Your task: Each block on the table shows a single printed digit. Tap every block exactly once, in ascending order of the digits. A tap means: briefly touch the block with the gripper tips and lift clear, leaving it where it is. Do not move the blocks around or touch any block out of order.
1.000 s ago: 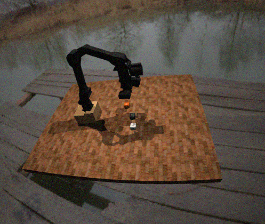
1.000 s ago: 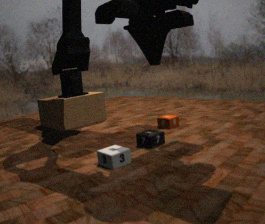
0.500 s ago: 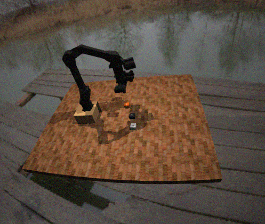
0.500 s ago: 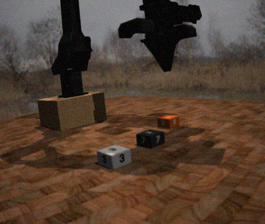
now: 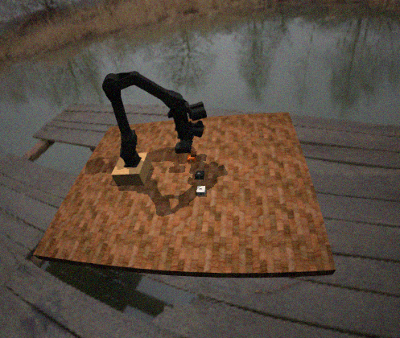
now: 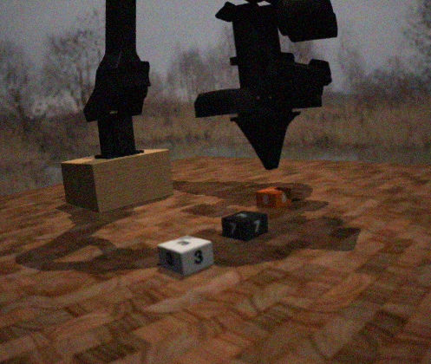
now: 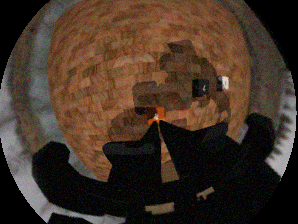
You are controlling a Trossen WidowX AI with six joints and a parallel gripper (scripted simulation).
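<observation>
Now: gripper tip 3 cm above the orange block. Round my gripper tip: black block: 6 cm ahead, 10 cm to the right, 3 cm below.
</observation>
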